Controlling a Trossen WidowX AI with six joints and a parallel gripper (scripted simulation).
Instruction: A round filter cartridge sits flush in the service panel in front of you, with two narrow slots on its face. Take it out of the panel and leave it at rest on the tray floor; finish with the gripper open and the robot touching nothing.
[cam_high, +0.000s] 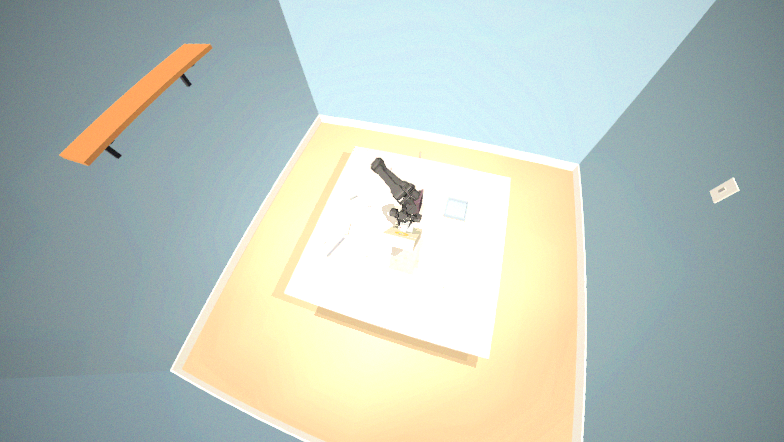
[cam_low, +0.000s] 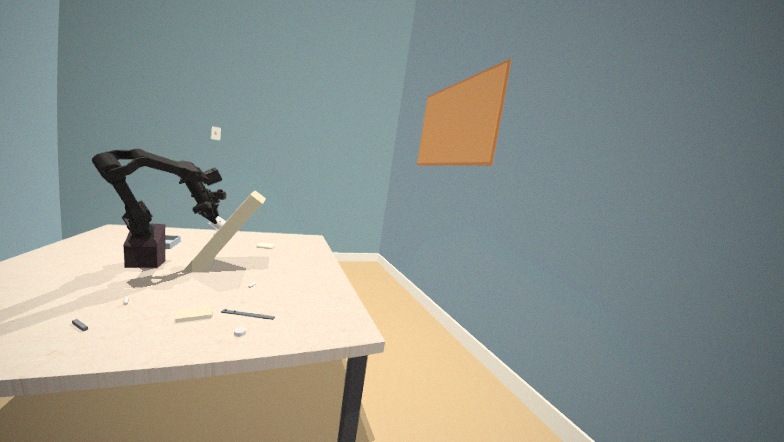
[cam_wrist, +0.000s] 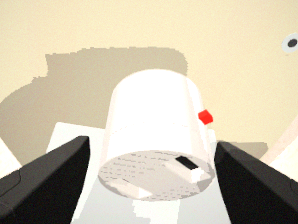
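Now: the cream service panel 4 cm ahead of my gripper tip, 2 cm below it and 1 cm to the left of it. Also, from my gripper tip: white filter cartridge: right at my gripper tip; tray: 34 cm behind, 28 cm to the left, 19 cm below.
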